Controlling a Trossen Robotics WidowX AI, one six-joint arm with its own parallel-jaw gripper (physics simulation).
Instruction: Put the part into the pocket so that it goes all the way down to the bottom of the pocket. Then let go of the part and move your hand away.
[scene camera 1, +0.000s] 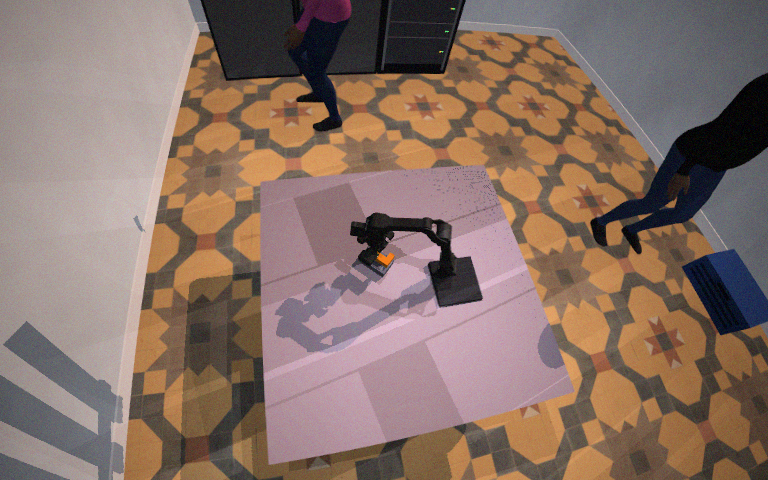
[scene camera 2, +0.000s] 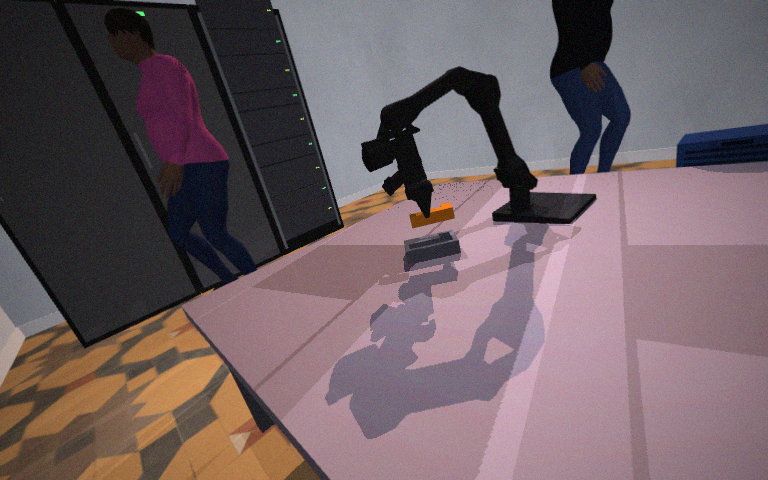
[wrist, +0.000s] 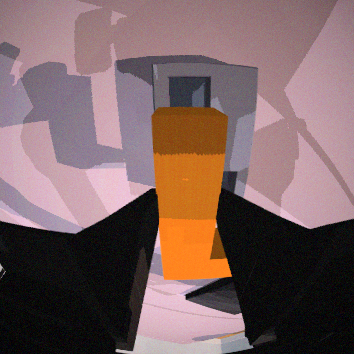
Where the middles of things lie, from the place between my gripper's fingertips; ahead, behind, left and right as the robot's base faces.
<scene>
Right now my hand is 1 cm past the grey pocket block (wrist: 230, 88), 2 cm to the left of it and 9 cm above it. Also, from my hand: orange part (wrist: 188, 143) 2 cm behind, 1 cm to the left.
</scene>
